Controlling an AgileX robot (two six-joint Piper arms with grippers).
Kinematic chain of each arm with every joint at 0, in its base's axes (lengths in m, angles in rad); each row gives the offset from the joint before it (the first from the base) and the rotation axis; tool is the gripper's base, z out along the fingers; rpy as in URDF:
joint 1: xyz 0 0 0.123 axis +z
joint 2: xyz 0 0 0 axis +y
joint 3: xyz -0.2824 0 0.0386 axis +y
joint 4: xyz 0.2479 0 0.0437 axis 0.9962 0 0.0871
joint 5: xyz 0 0 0 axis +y
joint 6: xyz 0.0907 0 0.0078 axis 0.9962 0 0.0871
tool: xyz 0 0 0 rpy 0 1.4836 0
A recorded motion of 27 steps. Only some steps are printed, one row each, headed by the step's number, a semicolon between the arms.
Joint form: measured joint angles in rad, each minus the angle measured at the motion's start. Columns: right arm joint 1, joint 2, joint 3, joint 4, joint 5, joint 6; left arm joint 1, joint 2, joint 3, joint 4, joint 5, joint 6.
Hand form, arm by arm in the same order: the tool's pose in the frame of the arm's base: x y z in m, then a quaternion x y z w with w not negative. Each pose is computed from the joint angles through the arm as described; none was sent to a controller.
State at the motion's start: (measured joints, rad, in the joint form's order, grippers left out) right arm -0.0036 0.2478 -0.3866 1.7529 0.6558 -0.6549; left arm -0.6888 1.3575 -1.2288 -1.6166 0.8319 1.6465
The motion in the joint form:
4: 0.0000 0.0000 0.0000 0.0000 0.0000 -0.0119; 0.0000 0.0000 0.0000 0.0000 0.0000 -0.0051
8: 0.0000 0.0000 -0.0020 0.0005 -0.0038 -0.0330; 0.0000 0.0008 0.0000 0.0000 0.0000 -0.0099
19: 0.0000 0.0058 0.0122 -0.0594 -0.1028 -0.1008; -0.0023 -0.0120 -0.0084 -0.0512 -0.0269 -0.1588
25: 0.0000 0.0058 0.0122 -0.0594 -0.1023 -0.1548; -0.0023 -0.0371 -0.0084 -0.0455 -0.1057 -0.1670
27: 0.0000 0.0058 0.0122 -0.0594 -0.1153 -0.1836; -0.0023 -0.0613 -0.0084 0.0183 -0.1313 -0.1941
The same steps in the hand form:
4: 0.0433 0.0545 0.3332 0.07006 0.59370 0.56939 0.56428; 0.1816 -0.2367 0.4192 0.48792 0.50892 -0.48612 0.51636
8: 0.0433 0.0543 0.3339 0.06485 0.59355 0.56283 0.57160; 0.1818 -0.2369 0.4190 0.48668 0.51037 -0.48737 0.51491
19: 0.0518 0.0474 0.3262 0.07548 0.61236 0.49831 0.60909; 0.1809 -0.2345 0.4286 0.42335 0.54147 -0.53561 0.49062
25: 0.0518 0.0474 0.3262 0.05873 0.61420 0.48181 0.62223; 0.1820 -0.2288 0.4349 0.40270 0.55324 -0.51605 0.51523
27: 0.0524 0.0464 0.3262 0.05497 0.61452 0.46960 0.63152; 0.1783 -0.2238 0.4379 0.41135 0.55782 -0.49485 0.52417

